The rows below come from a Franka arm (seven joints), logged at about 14 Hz.
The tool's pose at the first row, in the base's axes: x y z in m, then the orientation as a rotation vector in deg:
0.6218, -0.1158, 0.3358, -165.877, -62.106, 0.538
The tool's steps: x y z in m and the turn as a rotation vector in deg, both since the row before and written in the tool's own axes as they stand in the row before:
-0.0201, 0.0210, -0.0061, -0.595, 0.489, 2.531
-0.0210, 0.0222, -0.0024, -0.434, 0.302, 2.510
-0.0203, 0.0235, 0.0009, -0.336, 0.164, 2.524
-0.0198, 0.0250, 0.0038, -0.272, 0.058, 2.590
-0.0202, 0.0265, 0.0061, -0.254, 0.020, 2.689
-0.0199, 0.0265, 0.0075, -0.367, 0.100, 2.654
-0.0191, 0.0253, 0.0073, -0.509, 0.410, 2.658
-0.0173, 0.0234, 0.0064, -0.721, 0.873, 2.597
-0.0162, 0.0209, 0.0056, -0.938, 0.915, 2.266
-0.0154, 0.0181, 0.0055, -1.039, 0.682, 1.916
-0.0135, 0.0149, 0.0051, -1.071, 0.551, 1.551
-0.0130, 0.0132, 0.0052, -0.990, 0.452, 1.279
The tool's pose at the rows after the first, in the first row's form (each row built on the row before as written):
0.6206, -0.1451, 0.3406, -167.588, -58.535, -0.395
0.6180, -0.1756, 0.3417, -169.123, -54.929, -0.976
0.6154, -0.2065, 0.3396, -170.537, -51.254, -1.306
0.6127, -0.2381, 0.3346, -171.870, -47.440, -1.448
0.6090, -0.2710, 0.3274, -173.148, -43.442, -1.523
0.6040, -0.3035, 0.3189, -174.409, -39.480, -1.762
0.5978, -0.3344, 0.3108, -175.644, -35.484, -2.524
0.5911, -0.3626, 0.3037, -176.869, -31.554, -4.068
0.5834, -0.3877, 0.2974, 177.294, 27.992, 5.724
0.5747, -0.4096, 0.2913, 176.847, 24.856, 7.009
0.5663, -0.4277, 0.2857, 176.213, 22.290, 8.077
0.5575, -0.4439, 0.2801, 175.553, 20.169, 8.960

